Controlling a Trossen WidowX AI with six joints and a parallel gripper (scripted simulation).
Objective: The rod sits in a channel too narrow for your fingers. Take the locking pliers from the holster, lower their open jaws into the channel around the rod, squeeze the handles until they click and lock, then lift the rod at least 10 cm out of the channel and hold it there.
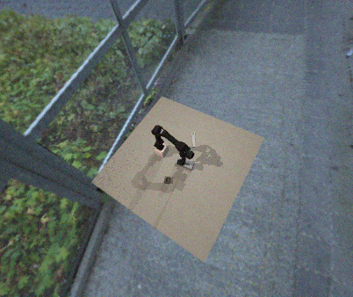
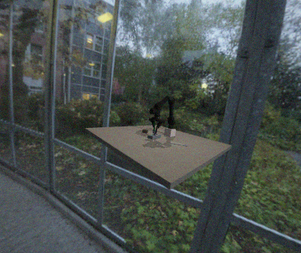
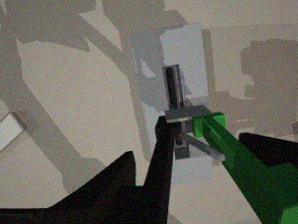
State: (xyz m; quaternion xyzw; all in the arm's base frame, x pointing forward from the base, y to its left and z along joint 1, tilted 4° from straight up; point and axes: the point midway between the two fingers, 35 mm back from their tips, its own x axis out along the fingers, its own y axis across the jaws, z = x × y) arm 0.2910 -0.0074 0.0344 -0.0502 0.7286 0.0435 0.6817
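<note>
My gripper tip is now 10 mm to the left of the grey block and 100 mm above it. The rest, counted from my gripper tip: white bar (80 mm behind, 310 mm to the left, 110 mm below); dark holster (60 mm behind, 230 mm to the right, 100 mm below); dark rod (10 mm to the right, 110 mm below).
</note>
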